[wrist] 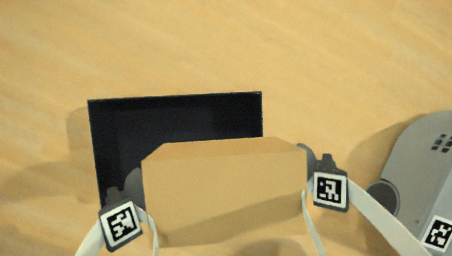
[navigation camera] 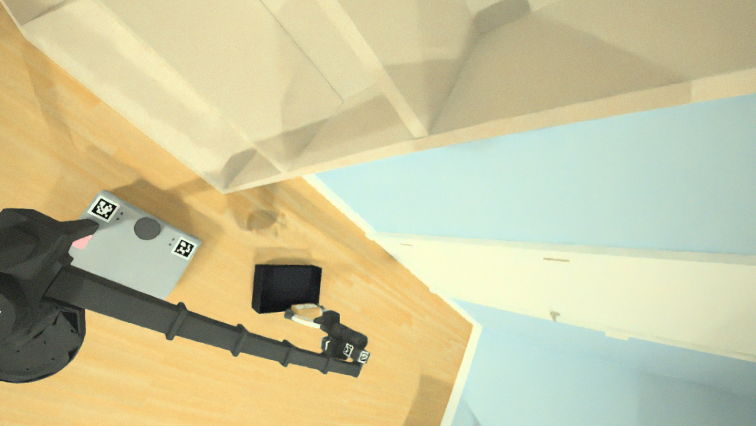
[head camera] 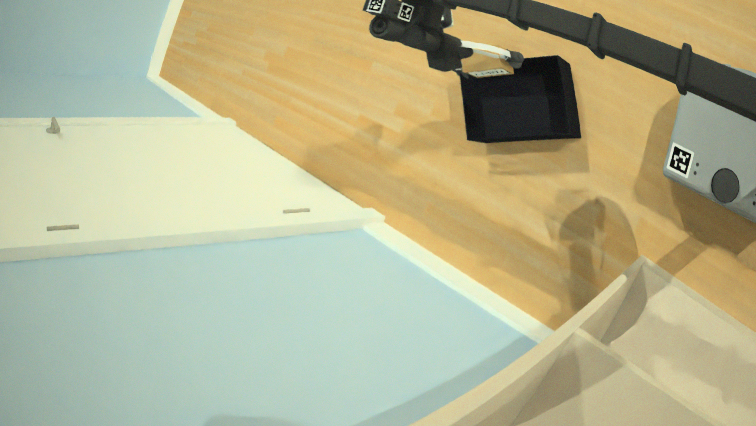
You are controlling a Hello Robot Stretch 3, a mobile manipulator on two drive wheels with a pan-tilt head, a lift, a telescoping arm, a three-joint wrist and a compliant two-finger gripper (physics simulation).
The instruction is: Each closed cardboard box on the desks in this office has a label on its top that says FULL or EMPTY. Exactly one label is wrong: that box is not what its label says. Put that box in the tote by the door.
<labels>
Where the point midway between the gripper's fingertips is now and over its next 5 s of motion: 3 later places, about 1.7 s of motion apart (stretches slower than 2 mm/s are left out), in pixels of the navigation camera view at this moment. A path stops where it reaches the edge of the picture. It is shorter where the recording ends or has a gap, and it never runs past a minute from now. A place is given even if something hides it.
My gripper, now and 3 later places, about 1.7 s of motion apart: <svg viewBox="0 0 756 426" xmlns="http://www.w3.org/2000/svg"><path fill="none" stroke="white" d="M301 309L296 292L277 283L276 282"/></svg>
</labels>
